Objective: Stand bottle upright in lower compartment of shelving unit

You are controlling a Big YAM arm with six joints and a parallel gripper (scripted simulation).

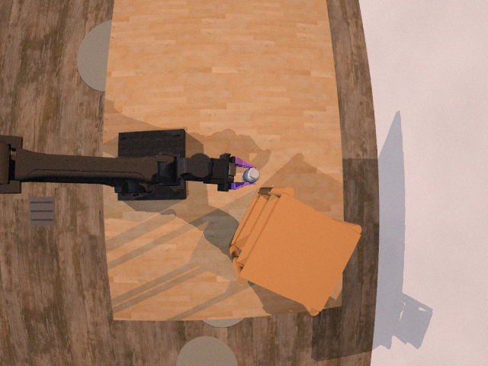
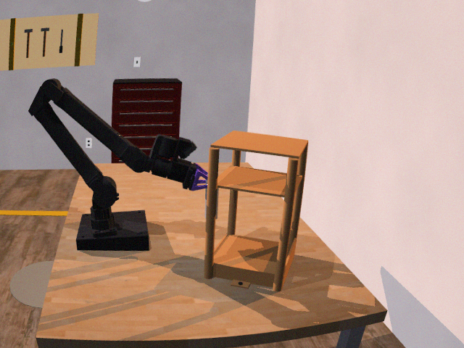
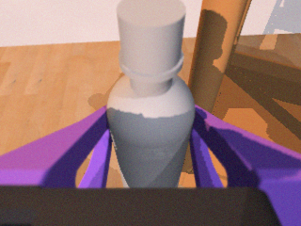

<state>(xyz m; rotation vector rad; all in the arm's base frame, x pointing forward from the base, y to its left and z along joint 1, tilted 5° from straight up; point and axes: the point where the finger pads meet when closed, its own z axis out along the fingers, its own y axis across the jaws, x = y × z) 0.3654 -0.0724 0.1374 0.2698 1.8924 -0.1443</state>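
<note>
Right now my hand is 21 cm to the left of the shelving unit, 6 cm short of it and 1 cm above it. Round my hand: grey bottle: right at my hand.
</note>
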